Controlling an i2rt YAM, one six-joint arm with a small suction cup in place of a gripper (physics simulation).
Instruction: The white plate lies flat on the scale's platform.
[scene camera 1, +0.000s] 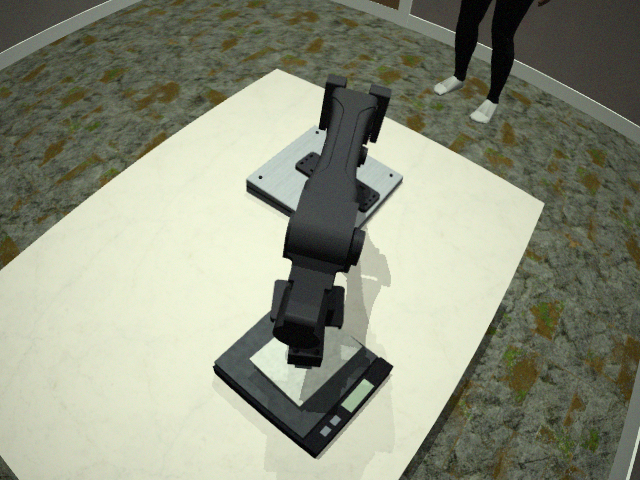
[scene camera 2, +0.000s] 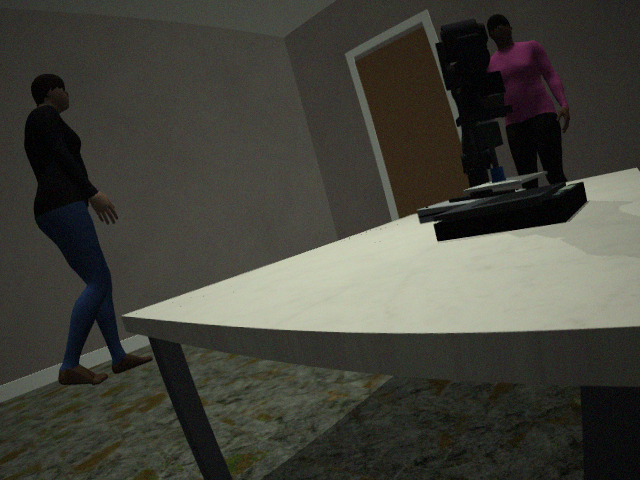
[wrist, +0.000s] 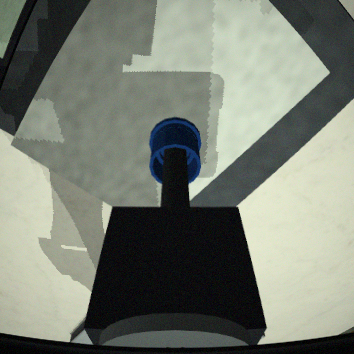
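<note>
The white square plate is over the black scale near the table's front edge. In the wrist view its edges run parallel to the scale's dark border. In the side view its edge stands a little above the scale's top and tilts slightly. My blue suction cup presses on the plate's middle and holds it. In the overhead view the arm's wrist hides the cup.
The scale's display and two buttons face the front right. The arm's grey base plate sits mid-table on the white table. A person in pink stands behind the arm and another at the left.
</note>
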